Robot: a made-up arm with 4 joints. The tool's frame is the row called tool. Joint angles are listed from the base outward. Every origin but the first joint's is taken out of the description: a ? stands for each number. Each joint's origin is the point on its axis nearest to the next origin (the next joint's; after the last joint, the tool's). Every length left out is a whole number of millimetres.
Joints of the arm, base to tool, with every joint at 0 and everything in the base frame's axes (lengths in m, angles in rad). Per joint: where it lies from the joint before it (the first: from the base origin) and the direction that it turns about. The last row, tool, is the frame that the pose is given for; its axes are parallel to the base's.
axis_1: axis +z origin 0 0 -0.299
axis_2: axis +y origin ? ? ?
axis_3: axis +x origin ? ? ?
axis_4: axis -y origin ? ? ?
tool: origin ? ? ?
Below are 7 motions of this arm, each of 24 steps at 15 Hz.
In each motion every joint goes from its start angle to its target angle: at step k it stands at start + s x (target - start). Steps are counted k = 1, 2, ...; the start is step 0. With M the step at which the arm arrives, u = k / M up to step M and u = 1 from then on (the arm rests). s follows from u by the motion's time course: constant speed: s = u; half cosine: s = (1 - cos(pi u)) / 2; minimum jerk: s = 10 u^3 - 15 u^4 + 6 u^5.
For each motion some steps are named. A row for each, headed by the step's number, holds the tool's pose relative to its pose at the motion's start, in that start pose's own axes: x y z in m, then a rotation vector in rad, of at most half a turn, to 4 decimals.
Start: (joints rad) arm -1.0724 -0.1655 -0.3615 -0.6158
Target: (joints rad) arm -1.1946 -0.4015 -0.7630 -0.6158
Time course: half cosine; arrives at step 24
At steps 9, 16, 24:
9: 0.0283 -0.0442 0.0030 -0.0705 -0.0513 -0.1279
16: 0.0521 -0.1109 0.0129 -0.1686 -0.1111 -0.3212
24: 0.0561 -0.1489 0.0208 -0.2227 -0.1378 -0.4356

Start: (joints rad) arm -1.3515 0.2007 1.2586 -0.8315
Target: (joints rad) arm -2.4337 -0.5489 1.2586 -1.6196
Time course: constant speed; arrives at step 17
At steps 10, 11, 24:
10: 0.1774 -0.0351 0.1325 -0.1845 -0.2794 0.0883
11: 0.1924 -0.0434 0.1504 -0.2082 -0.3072 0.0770
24: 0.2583 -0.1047 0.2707 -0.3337 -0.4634 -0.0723

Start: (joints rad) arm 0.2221 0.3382 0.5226 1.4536
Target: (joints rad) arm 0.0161 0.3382 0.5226 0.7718
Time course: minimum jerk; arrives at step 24
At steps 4, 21, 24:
4: -0.0071 -0.0016 -0.0023 -0.0056 0.0208 -0.0032
21: -0.1896 -0.0207 -0.0029 -0.1212 0.5736 -0.1347
24: -0.1924 -0.0205 -0.0020 -0.1225 0.5829 -0.1377

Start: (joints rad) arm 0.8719 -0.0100 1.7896 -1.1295
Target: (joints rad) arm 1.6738 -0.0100 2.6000 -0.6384
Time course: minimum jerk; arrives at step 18
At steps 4, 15, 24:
4: -0.0215 0.0245 -0.0097 0.0413 0.0219 0.0493
15: -0.2879 0.3414 0.1055 0.8095 0.2067 0.2935
24: -0.2949 0.3521 0.1193 0.8470 0.2112 0.2877

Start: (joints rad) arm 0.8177 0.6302 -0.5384 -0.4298
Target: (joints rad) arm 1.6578 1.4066 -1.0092 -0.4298
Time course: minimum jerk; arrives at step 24
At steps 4, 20, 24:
4: -0.0063 -0.0193 -0.0060 -0.0459 0.0111 0.0171
20: -0.0086 -0.4906 0.2032 -1.3728 0.2089 0.2941
24: -0.0047 -0.4990 0.2227 -1.4265 0.2142 0.2980

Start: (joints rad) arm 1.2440 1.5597 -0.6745 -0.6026
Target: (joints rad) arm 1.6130 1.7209 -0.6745 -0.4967
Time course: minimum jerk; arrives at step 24
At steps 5, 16, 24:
5: 0.0012 -0.0092 -0.0034 -0.0234 0.0012 -0.0080
16: 0.0058 -0.1153 -0.0273 -0.2822 0.0253 -0.0982
24: 0.0039 -0.1462 -0.0292 -0.3555 0.0358 -0.1246

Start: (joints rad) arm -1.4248 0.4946 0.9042 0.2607
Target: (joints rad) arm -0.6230 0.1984 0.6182 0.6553
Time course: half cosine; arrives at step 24
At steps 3, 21, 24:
3: -0.0077 -0.0103 -0.0001 -0.0175 -0.0010 0.0314
21: -0.1148 -0.1813 0.0649 -0.1622 -0.0425 0.8720
24: -0.1178 -0.1845 0.0691 -0.1557 -0.0438 0.9074

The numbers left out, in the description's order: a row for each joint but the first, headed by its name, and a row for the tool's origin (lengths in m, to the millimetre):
axis_2: -0.057 0.14 0
axis_3: 0.004 0 0.076
axis_4: 0 0.063 -0.113
tool: 0.033 0 -0.369

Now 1 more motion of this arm.
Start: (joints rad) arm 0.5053 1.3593 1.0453 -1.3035
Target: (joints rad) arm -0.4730 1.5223 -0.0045 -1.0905
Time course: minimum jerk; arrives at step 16
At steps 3, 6, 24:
3: 0.0025 0.0081 0.0047 0.0103 -0.0146 -0.0076
6: 0.0066 0.0414 0.0263 0.0562 -0.0705 -0.0426
24: -0.0437 0.0836 0.0789 0.1377 -0.1481 -0.1352

